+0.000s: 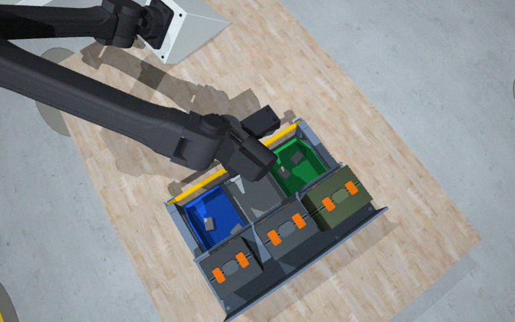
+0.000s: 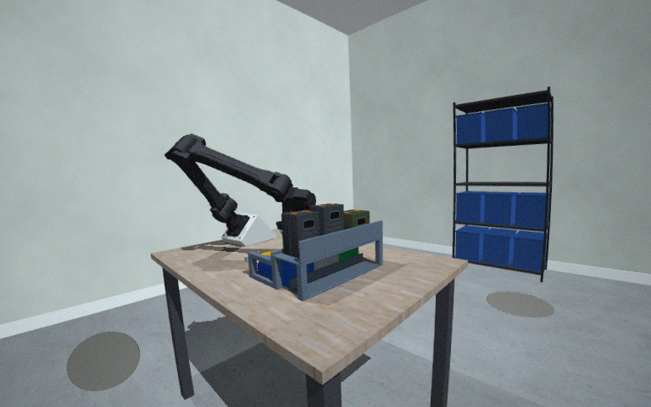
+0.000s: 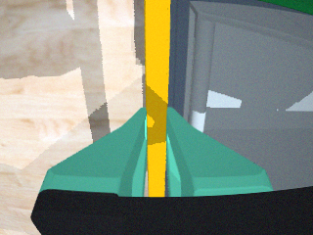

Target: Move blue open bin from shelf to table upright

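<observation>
The yellow rod is 10 mm below my hand. Also, from my hand: grey bin 100 mm ahead, 20 mm to the right, 20 mm below; blue open bin 80 mm ahead, 130 mm to the right, 20 mm below; green bin 120 mm ahead, 90 mm to the left, 20 mm below.
</observation>
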